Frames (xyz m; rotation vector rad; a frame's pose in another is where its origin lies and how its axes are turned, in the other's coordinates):
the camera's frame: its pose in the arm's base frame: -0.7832 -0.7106 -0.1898 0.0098 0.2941 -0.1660
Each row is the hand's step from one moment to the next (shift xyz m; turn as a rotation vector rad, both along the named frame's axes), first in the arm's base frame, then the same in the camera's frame.
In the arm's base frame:
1: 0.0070 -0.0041 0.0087 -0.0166 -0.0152 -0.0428
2: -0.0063 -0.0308 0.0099 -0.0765 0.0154 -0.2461
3: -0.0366 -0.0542 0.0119 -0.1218 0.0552 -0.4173
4: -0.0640 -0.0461 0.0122 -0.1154 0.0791 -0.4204
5: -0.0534 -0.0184 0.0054 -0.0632 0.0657 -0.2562
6: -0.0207 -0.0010 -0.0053 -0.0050 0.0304 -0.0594
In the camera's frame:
1: 0.0047 -0.0030 0.0105 -0.0008 -0.0171 -0.0452
2: -0.0038 -0.0316 0.0087 -0.0035 0.0062 -0.2581
3: -0.0292 -0.0596 0.0027 -0.0031 0.0405 -0.4363
4: -0.0565 -0.0562 -0.0052 0.0000 0.0652 -0.4382
5: -0.0490 -0.0270 -0.0096 0.0039 0.0581 -0.2656
6: -0.0178 -0.0043 -0.0110 0.0076 0.0300 -0.0593

